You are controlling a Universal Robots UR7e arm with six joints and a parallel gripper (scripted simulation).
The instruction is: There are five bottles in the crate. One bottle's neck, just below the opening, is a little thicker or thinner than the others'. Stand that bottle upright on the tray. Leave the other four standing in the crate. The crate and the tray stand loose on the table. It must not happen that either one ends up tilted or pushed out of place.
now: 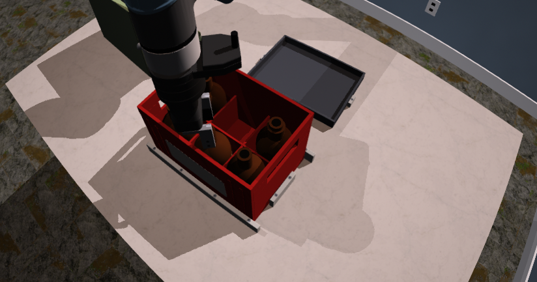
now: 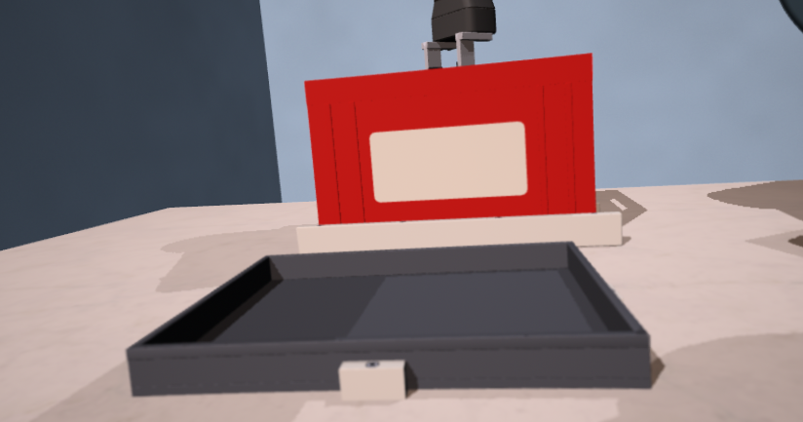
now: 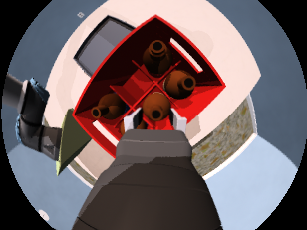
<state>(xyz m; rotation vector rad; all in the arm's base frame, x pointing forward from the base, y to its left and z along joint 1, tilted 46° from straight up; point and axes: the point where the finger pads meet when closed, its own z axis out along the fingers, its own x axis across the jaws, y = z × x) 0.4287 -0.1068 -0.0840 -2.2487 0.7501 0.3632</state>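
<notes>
Now: hand 90 mm above the red crate, 40 mm to the right of it and 10 mm past it. Also, from my hand: bottle 100 mm to the left, 90 mm below, 80 mm ahead; then dark grey tray 330 mm to the left, 160 mm below, 30 mm behind.
</notes>
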